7 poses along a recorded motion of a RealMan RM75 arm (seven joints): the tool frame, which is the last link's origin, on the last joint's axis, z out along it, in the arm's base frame.
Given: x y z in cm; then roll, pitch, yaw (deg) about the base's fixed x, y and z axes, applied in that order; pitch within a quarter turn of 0, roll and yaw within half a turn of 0.
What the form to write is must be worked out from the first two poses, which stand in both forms.
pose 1, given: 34.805 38.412 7.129 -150.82 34.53 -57.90
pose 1, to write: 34.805 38.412 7.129 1.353 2.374 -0.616
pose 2, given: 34.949 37.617 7.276 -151.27 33.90 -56.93
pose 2, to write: 34.949 37.617 7.276 1.371 2.386 -0.621
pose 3, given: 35.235 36.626 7.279 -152.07 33.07 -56.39
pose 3, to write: 35.235 36.626 7.279 1.386 2.404 -0.624
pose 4, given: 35.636 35.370 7.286 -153.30 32.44 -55.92
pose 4, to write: 35.636 35.370 7.286 1.412 2.425 -0.615
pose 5, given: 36.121 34.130 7.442 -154.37 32.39 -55.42
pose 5, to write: 36.121 34.130 7.442 1.444 2.436 -0.598
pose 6, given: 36.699 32.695 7.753 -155.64 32.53 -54.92
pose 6, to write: 36.699 32.695 7.753 1.483 2.447 -0.574
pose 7, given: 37.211 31.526 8.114 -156.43 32.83 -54.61
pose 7, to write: 37.211 31.526 8.114 1.511 2.450 -0.555
